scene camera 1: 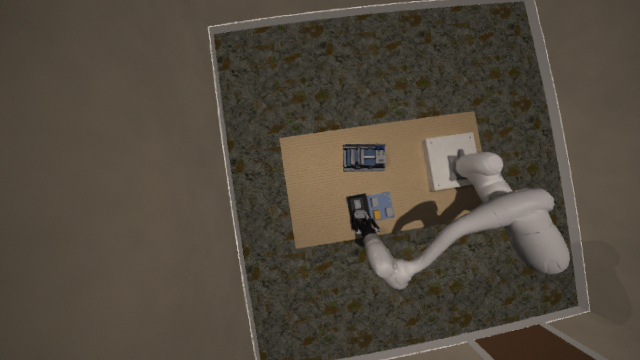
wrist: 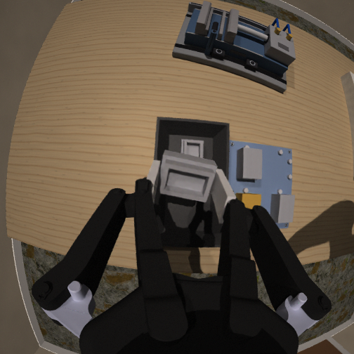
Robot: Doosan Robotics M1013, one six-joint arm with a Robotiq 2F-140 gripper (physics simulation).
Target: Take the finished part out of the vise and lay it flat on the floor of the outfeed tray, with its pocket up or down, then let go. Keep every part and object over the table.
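Places are measured from the arm's base along level axes (x ahead, y left, z up), in millimetres.
Pixels of known places: gripper, fingertip midpoint: [scene camera 1: 360,214]; arm's base, origin of the base link: [scene camera 1: 459,167].
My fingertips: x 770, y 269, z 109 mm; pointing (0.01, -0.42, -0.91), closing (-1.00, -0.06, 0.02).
For each thing: its top centre in the pictures, then the offset to it from my fingertips. "pt": a spot on its surface instead. Level surfaces: height alone.
- finished part, middle of its top: [scene camera 1: 361,215] dx +0, dy +2, dz +25 mm
- black outfeed tray, surface spot: [scene camera 1: 350,201] pt dx +29, dy -68, dz -155 mm
- light grey part, middle of its top: [scene camera 1: 358,204] dx -17, dy -48, dz -119 mm
- vise, middle of its top: [scene camera 1: 367,155] dx -87, dy -376, dz -67 mm
- light blue plate, middle of its top: [scene camera 1: 380,206] dx -188, dy -18, dz -158 mm
- orange block, middle of its top: [scene camera 1: 377,214] dx -150, dy +32, dz -122 mm
- wooden table, its level: dz -166 mm
My gripper [scene camera 1: 360,218] [wrist: 185,175] is shut on the finished part [scene camera 1: 360,214] [wrist: 187,176], a grey block with a rectangular pocket. It holds the part above the black outfeed tray [scene camera 1: 350,201] [wrist: 225,150]. In the wrist view the part looks tilted, with its pocket facing the camera, and a shadow falls on the tray floor below. Another light grey part [scene camera 1: 357,203] [wrist: 192,147] lies in the far half of the tray. The vise [scene camera 1: 364,158] [wrist: 240,47] stands farther back, with no block seen between its jaws. The tray's near end is partly hidden by the fingers.
A light blue plate [scene camera 1: 384,198] [wrist: 270,170] with two grey blocks and an orange block [scene camera 1: 377,214] [wrist: 249,200] lies right beside the tray. A white box [scene camera 1: 440,175] stands at the right of the wooden table [scene camera 1: 315,190] [wrist: 90,125]. The table's near edge is close to the tray.
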